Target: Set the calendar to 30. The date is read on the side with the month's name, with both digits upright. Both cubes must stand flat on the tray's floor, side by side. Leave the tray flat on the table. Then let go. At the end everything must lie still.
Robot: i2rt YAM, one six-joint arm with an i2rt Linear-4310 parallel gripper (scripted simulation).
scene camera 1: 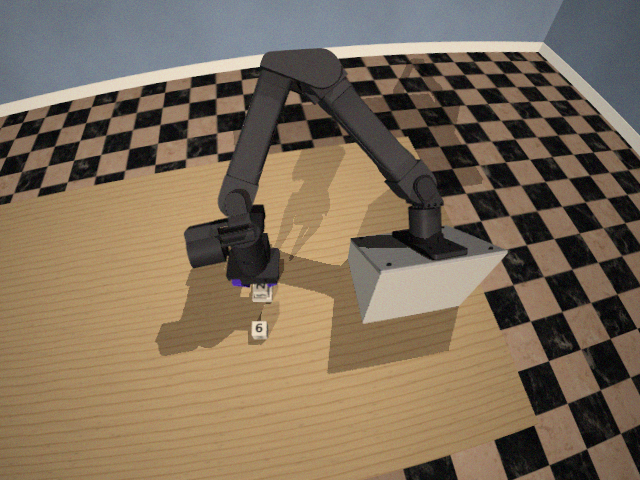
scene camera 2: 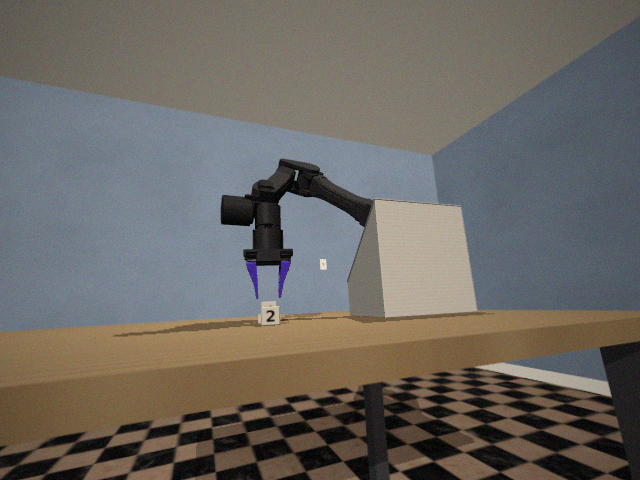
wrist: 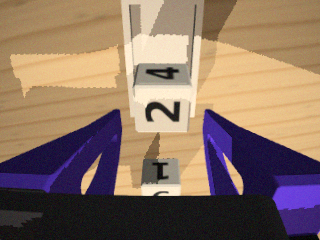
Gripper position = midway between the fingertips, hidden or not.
Observation:
In view: my gripper (scene camera 2: 268, 298) and a white digit cube (wrist: 162, 92).
My gripper is seen too in scene camera 1 (scene camera 1: 260, 284) and in the wrist view (wrist: 162, 119).

